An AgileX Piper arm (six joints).
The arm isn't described. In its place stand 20 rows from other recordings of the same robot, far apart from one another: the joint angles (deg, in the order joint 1, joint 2, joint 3, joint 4, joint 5, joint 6), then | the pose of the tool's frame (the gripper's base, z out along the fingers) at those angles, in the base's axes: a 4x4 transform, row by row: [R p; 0 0 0 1], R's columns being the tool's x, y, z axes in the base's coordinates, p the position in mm.
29.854 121.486 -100.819 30.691 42.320 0.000 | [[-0.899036 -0.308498 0.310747 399.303], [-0.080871 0.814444 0.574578 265.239], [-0.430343 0.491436 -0.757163 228.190], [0 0 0 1]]
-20.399 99.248 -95.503 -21.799 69.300 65.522 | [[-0.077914 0.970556 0.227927 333.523], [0.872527 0.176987 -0.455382 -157.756], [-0.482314 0.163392 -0.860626 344.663], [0 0 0 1]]
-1.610 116.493 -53.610 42.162 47.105 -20.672 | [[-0.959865 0.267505 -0.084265 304.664], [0.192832 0.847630 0.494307 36.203], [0.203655 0.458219 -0.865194 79.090], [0 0 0 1]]
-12.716 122.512 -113.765 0.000 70.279 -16.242 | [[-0.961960 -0.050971 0.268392 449.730], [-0.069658 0.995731 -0.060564 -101.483], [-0.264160 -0.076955 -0.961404 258.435], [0 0 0 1]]
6.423 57.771 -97.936 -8.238 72.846 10.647 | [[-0.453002 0.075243 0.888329 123.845], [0.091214 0.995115 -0.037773 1.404], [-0.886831 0.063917 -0.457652 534.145], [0 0 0 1]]
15.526 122.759 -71.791 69.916 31.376 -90.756 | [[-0.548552 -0.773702 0.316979 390.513], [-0.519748 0.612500 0.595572 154.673], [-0.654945 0.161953 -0.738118 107.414], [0 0 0 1]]
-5.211 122.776 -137.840 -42.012 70.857 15.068 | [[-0.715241 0.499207 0.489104 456.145], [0.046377 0.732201 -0.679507 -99.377], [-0.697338 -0.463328 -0.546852 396.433], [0 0 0 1]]
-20.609 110.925 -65.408 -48.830 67.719 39.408 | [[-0.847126 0.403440 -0.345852 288.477], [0.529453 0.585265 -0.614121 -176.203], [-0.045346 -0.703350 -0.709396 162.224], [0 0 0 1]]
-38.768 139.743 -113.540 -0.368 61.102 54.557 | [[0.059456 0.993125 0.100836 385.136], [0.994817 -0.050602 -0.088193 -309.959], [-0.082484 0.105557 -0.990986 115.634], [0 0 0 1]]
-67.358 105.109 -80.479 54.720 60.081 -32.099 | [[-0.318821 0.553913 0.769112 206.442], [0.863083 0.505028 -0.005945 -327.673], [-0.391716 0.661912 -0.639086 263.870], [0 0 0 1]]
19.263 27.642 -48.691 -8.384 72.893 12.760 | [[-0.717894 -0.110102 0.687391 46.862], [-0.063728 0.993662 0.092602 2.943], [-0.693229 0.022672 -0.720360 352.527], [0 0 0 1]]
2.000 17.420 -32.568 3.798 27.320 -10.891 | [[-0.114376 -0.080684 0.990156 60.073], [-0.134809 0.988738 0.064997 4.866], [-0.984248 -0.126048 -0.123964 340.103], [0 0 0 1]]
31.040 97.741 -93.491 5.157 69.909 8.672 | [[-0.884950 -0.385529 0.261211 303.728], [-0.321684 0.911661 0.255723 191.752], [-0.336724 0.142275 -0.930792 338.173], [0 0 0 1]]
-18.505 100.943 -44.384 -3.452 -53.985 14.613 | [[0.097322 0.255808 0.961816 338.467], [0.196861 0.942362 -0.270554 -108.609], [-0.975589 0.215675 0.041354 213.957], [0 0 0 1]]
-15.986 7.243 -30.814 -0.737 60.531 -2.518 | [[-0.522535 0.258586 0.812460 10.900], [0.097424 0.964767 -0.244403 -4.183], [-0.847033 -0.048557 -0.529317 287.959], [0 0 0 1]]
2.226 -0.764 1.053 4.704 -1.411 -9.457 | [[0.109107 -0.027887 0.993639 55.656], [-0.078706 0.996226 0.036602 1.979], [-0.990909 -0.082199 0.106501 210.027], [0 0 0 1]]
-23.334 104.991 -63.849 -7.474 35.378 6.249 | [[-0.868657 0.419321 0.263829 323.165], [0.377434 0.905094 -0.195826 -146.868], [-0.320904 -0.070528 -0.944482 169.705], [0 0 0 1]]
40.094 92.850 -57.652 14.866 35.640 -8.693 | [[-0.733206 -0.641948 0.224304 234.901], [-0.538816 0.749679 0.384262 215.546], [-0.414833 0.160885 -0.895561 214.498], [0 0 0 1]]
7.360 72.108 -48.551 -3.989 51.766 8.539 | [[-0.939831 -0.010319 0.341485 224.165], [-0.014971 0.999828 -0.010988 23.941], [-0.341313 -0.015439 -0.939823 259.109], [0 0 0 1]]
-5.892 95.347 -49.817 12.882 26.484 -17.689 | [[-0.913272 -0.034956 0.405848 305.136], [-0.012404 0.998236 0.058066 -22.394], [-0.407161 0.047996 -0.912094 171.321], [0 0 0 1]]
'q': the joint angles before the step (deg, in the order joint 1, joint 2, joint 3, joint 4, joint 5, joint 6). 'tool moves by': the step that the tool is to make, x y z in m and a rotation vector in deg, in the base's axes. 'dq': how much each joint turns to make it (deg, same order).
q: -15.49, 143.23, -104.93, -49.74, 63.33, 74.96
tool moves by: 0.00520, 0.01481, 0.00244, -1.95, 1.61, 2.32
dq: 2.20, 0.00, -0.01, -1.93, 1.57, -0.12
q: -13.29, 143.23, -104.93, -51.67, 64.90, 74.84
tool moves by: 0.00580, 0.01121, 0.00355, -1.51, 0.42, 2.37
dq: 1.67, -0.07, -0.32, -1.60, 0.50, -0.23
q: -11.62, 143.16, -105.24, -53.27, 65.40, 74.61
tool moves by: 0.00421, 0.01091, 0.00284, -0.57, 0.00, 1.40
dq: 1.46, -0.17, -0.19, -0.44, 0.44, 0.00
